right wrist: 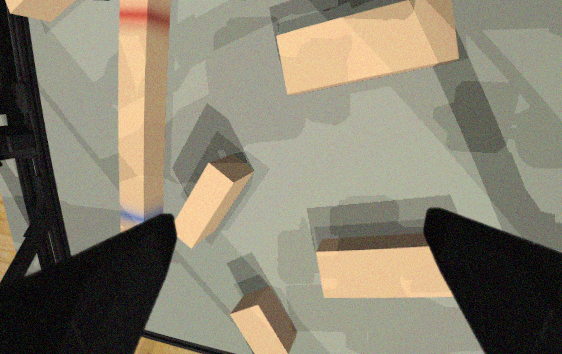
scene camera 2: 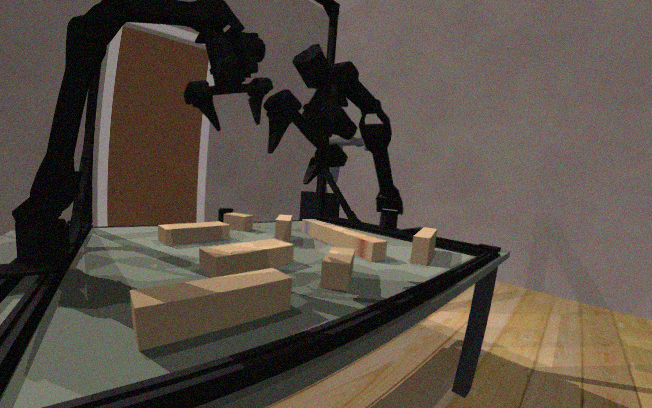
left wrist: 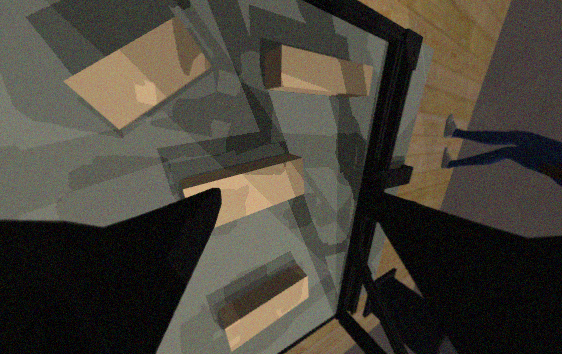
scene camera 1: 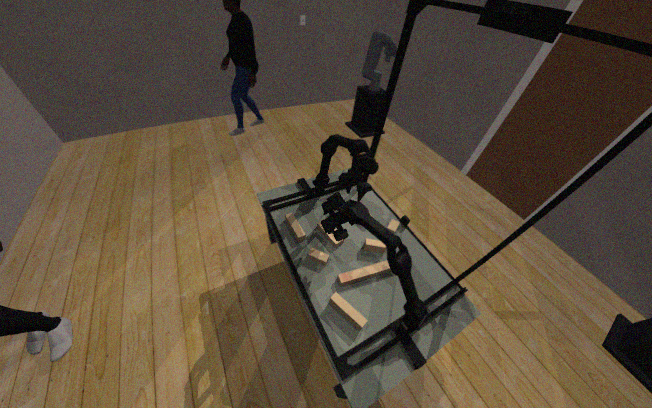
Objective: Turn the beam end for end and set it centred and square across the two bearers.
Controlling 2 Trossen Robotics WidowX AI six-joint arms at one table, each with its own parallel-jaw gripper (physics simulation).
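Where they show: left gripper, fingertip midpoint: (scene camera 2: 288, 169) (left wrist: 297, 197); right gripper, fingertip midpoint: (right wrist: 300, 223) (scene camera 2: 239, 127) (scene camera 1: 353, 197); left arm's base at its link origin: (right wrist: 23, 140) (scene camera 2: 388, 229) (scene camera 1: 410, 321); right arm's base at its link origin: (scene camera 2: 43, 256) (scene camera 1: 319, 190).
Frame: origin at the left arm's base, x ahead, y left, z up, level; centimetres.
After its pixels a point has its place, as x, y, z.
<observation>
The beam (scene camera 1: 364, 272) {28.4, 6.9, 2.5} (scene camera 2: 345, 241) {31.5, 9.3, 0.5} (right wrist: 132, 100) {28.8, 5.5, 2.5} is a long pale wooden bar lying flat on the table, with a red band near one end and a blue band near the other. Several plain wooden blocks lie apart around it; which two are the bearers I cannot tell. They include blocks (scene camera 1: 348, 310) {16.4, 24.1, 4.4} (scene camera 1: 318, 256) {45.9, 23.5, 2.5} (scene camera 1: 375, 245) {38.1, -6.6, 4.1}, a long block (scene camera 2: 211, 310) {70.9, 28.8, 0.7} and another long block (scene camera 2: 246, 257) {60.0, 13.5, 1.0}. My left gripper (scene camera 2: 289, 167) {53.7, 15.5, 16.6} (left wrist: 297, 197) {53.7, 15.5, 16.6} is open and empty, above the blocks. My right gripper (scene camera 2: 238, 127) {57.3, 0.3, 25.4} (right wrist: 300, 223) {57.3, 0.3, 25.4} is open and empty, above a block (right wrist: 382, 272) {60.9, -14.8, 1.9}.
More blocks (scene camera 1: 295, 227) {67.5, 27.2, 2.5} (scene camera 1: 393, 225) {45.1, -26.0, 2.8} lie near the table's edges, and another block (scene camera 2: 193, 233) {63.2, -11.4, 0.4} lies towards the back left in scene camera 2. A black frame rail (scene camera 2: 400, 295) {48.1, 36.6, 0.1} runs along the table edge. A person (scene camera 1: 242, 65) stands on the floor beyond.
</observation>
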